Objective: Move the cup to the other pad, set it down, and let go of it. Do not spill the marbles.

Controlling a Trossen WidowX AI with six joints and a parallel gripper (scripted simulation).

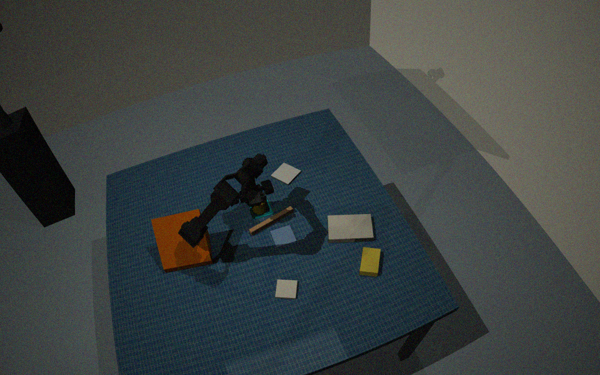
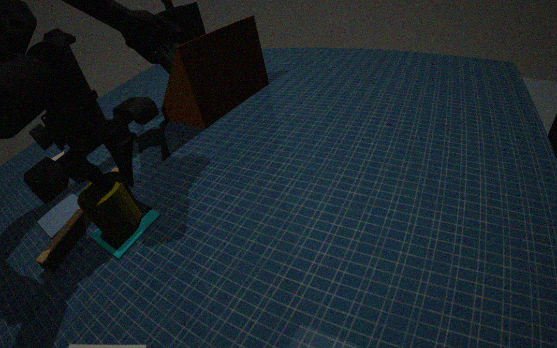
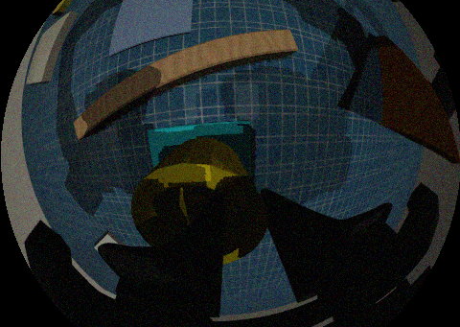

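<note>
The yellow cup is 20 mm ahead of my gripper tip and 10 mm below it. From my gripper tip the other things lie so: wooden bar 90 mm to the right, 50 mm ahead, 40 mm below; cyan pad 50 mm below, 30 mm ahead.
</note>
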